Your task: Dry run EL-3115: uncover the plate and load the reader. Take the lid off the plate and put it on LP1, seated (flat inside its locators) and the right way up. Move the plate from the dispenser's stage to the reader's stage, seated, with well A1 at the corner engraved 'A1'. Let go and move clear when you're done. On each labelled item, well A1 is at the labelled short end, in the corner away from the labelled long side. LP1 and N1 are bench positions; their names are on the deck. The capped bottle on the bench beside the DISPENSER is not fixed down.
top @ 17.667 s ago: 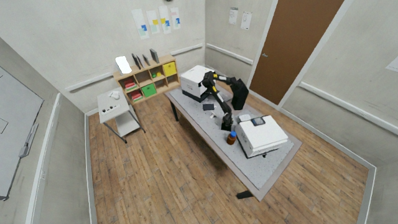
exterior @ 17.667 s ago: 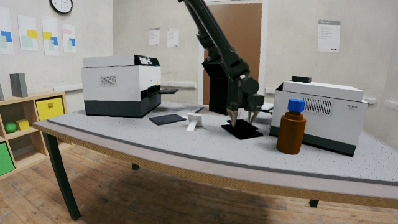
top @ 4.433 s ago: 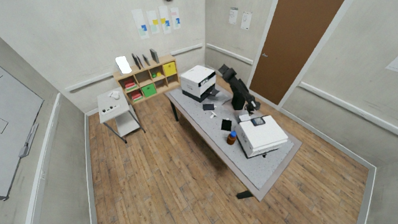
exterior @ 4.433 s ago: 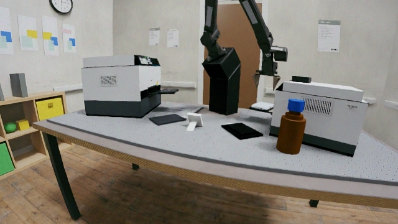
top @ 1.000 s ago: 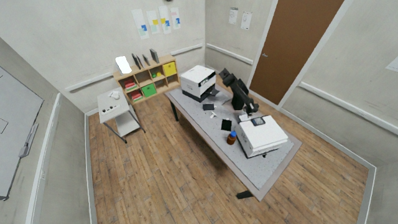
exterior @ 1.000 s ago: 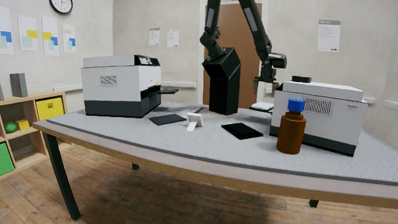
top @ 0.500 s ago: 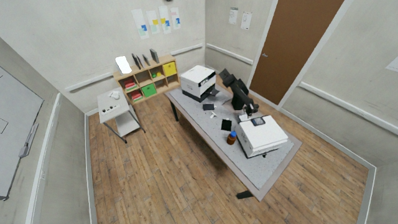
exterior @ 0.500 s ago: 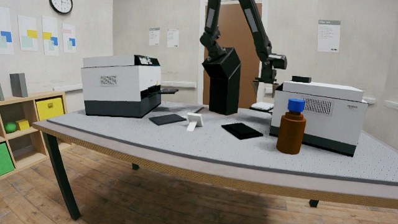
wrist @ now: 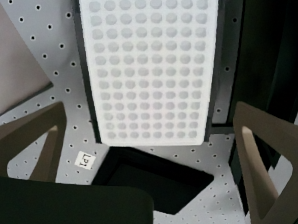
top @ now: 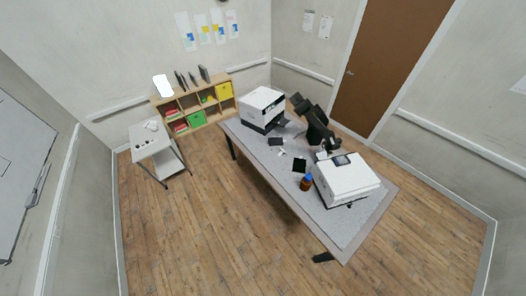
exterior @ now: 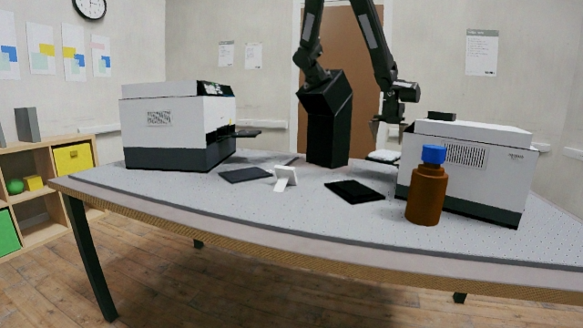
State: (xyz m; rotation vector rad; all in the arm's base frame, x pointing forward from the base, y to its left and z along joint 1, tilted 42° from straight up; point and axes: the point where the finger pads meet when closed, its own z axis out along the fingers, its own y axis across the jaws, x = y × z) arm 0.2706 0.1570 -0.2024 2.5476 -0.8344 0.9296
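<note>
My hand is 50 mm above the white well plate.
</note>
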